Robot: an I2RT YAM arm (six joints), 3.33 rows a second.
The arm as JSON. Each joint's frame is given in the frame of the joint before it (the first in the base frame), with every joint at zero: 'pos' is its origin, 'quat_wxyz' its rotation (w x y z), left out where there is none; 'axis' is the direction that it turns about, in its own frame. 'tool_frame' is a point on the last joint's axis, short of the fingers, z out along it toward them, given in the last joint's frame.
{
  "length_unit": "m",
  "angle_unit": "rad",
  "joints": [
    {
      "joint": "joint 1",
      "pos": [
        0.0,
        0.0,
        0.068
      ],
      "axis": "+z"
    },
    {
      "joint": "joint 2",
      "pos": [
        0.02,
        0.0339,
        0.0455
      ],
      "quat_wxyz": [
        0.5,
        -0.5,
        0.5,
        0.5
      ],
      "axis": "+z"
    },
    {
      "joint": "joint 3",
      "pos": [
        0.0,
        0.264,
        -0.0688
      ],
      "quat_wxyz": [
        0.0,
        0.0,
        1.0,
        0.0
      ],
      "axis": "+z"
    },
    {
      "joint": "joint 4",
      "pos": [
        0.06,
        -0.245,
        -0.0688
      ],
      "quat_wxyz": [
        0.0,
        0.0,
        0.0,
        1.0
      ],
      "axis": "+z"
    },
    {
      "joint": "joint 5",
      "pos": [
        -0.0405,
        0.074,
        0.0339
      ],
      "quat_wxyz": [
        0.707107,
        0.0,
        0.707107,
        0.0
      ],
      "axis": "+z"
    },
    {
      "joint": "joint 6",
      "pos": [
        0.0,
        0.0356,
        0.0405
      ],
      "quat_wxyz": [
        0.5,
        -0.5,
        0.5,
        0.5
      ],
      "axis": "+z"
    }
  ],
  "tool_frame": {
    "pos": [
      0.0,
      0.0,
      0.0
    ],
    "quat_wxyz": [
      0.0,
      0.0,
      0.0,
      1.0
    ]
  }
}
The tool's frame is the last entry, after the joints.
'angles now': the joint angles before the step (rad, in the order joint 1, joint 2, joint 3, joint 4, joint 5, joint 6). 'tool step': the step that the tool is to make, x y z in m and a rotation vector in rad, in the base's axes. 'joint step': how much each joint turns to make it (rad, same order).
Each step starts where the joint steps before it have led.
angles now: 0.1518, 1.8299, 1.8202, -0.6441, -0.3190, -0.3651
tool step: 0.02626, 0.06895, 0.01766, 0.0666, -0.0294, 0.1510
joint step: 0.1365, 0.1963, 0.3225, -0.0691, -0.0461, 0.0413
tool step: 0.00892, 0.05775, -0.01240, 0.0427, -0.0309, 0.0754
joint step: 0.1089, 0.1044, 0.0862, 0.0779, 0.0122, 0.0461
